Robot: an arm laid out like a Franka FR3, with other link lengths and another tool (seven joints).
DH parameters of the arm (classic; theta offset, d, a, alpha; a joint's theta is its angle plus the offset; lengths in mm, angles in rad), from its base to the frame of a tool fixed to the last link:
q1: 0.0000 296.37 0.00 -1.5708
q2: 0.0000 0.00 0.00 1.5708
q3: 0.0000 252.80 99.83 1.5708
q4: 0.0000 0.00 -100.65 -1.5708
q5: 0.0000 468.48 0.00 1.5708
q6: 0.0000 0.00 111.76 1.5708
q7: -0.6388 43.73 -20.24 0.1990
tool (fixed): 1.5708 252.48 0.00 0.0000
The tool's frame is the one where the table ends.
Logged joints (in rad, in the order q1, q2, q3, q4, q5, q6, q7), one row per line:
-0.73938 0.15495 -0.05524 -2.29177 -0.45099 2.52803 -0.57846
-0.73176 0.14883 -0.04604 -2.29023 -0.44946 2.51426 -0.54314
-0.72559 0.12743 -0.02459 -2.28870 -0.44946 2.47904 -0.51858
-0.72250 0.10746 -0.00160 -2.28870 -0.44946 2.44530 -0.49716
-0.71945 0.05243 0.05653 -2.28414 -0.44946 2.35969 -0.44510
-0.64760 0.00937 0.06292 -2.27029 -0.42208 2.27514 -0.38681
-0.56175 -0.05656 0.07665 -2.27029 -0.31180 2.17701 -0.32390
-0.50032 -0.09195 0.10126 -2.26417 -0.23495 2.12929 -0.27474
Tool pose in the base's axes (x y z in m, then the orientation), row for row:
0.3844 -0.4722 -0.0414 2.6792 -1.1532 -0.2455
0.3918 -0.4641 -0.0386 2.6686 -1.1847 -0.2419
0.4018 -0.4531 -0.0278 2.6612 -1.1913 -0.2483
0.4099 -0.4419 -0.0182 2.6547 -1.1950 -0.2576
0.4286 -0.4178 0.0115 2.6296 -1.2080 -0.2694
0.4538 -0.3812 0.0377 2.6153 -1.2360 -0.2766
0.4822 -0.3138 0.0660 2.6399 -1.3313 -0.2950
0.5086 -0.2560 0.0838 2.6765 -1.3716 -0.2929
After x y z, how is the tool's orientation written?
As a rotation vector, in radians.
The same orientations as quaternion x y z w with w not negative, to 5 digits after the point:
0.91003 -0.39170 -0.08339 0.10701
0.90576 -0.40210 -0.08210 0.10572
0.90416 -0.40475 -0.08436 0.10747
0.90289 -0.40643 -0.08761 0.10926
0.89854 -0.41277 -0.09205 0.11737
0.89377 -0.42240 -0.09453 0.11760
0.88525 -0.44643 -0.09892 0.08506
0.88417 -0.45310 -0.09676 0.05991

